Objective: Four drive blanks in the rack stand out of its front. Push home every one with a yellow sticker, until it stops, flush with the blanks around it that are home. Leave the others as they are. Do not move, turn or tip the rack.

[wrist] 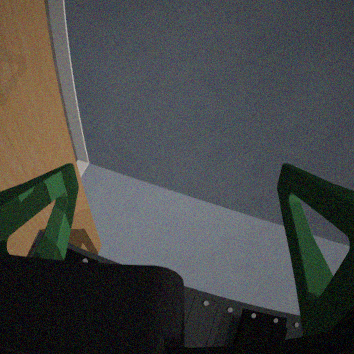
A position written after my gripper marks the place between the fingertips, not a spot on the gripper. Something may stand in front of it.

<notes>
I see my gripper (177, 174) and a rack (206, 316).
</notes>
